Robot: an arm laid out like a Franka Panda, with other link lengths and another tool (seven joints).
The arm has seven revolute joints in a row. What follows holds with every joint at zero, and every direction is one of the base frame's. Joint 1 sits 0.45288 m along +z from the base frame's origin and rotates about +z. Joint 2 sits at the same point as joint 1 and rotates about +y. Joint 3 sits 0.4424 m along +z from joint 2 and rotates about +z. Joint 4 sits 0.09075 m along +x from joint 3 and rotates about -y. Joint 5 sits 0.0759 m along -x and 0.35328 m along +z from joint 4 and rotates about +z. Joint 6 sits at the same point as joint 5 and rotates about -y. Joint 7 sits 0.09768 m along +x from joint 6 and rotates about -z. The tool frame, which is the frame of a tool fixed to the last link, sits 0.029 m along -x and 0.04 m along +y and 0.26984 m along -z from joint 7; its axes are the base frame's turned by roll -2.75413, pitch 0 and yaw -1.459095 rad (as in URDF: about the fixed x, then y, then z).
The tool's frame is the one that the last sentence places.
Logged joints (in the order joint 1, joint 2, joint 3, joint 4, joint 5, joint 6, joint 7), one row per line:
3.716, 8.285, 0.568, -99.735, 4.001, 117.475, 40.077
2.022, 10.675, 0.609, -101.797, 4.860, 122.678, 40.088
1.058, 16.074, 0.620, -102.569, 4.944, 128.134, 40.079
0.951, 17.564, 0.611, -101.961, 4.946, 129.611, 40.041
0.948, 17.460, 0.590, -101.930, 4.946, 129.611, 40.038
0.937, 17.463, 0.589, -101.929, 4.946, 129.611, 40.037
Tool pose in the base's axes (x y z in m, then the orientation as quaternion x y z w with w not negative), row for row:
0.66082, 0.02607, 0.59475, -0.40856, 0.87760, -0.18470, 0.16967
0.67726, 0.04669, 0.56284, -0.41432, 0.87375, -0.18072, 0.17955
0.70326, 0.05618, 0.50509, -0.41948, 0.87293, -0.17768, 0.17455
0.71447, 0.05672, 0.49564, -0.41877, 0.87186, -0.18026, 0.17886
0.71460, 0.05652, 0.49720, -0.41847, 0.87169, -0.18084, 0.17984
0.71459, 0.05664, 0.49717, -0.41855, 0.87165, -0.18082, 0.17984
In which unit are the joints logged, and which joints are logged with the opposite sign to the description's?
The joints are logged in degrees. Opposite sign: joint 1.
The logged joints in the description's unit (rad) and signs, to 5 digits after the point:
-0.06486, 0.14460, 0.00991, -1.74070, 0.06983, 2.05033, 0.69948
-0.03529, 0.18631, 0.01063, -1.77669, 0.08482, 2.14114, 0.69967
-0.01847, 0.28054, 0.01082, -1.79017, 0.08629, 2.23636, 0.69951
-0.01660, 0.30655, 0.01066, -1.77956, 0.08632, 2.26214, 0.69885
-0.01655, 0.30473, 0.01030, -1.77901, 0.08632, 2.26214, 0.69879
-0.01635, 0.30479, 0.01028, -1.77900, 0.08632, 2.26214, 0.69878

